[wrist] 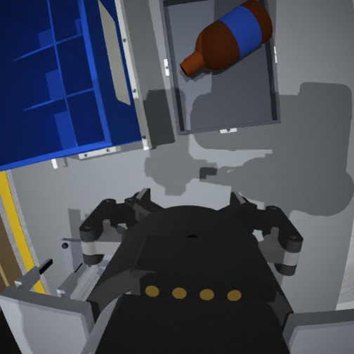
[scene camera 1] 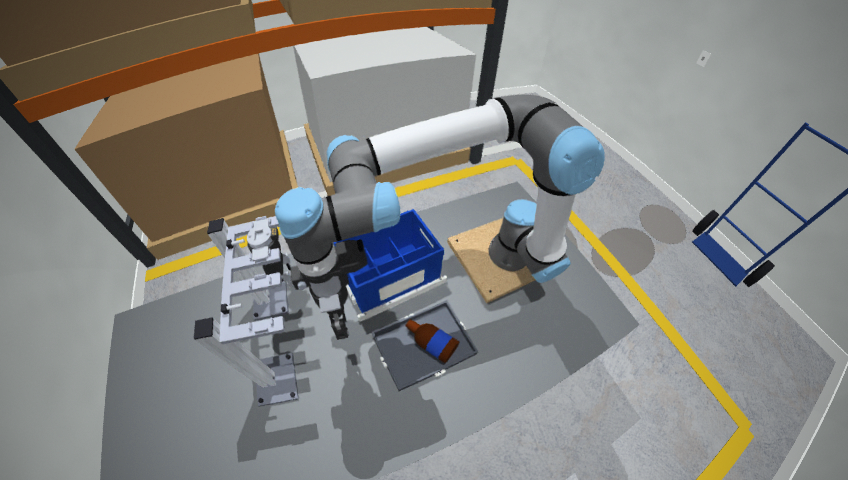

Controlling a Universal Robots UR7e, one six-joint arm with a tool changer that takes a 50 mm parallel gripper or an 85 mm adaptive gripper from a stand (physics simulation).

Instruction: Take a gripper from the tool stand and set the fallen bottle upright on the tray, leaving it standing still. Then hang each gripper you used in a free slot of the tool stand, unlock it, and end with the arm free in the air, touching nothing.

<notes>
In view: an adaptive gripper (scene camera 1: pixel 333 303) and a tool stand (wrist: pixel 87 280).
The adaptive gripper shows as well in the wrist view (wrist: pixel 187 251).
</notes>
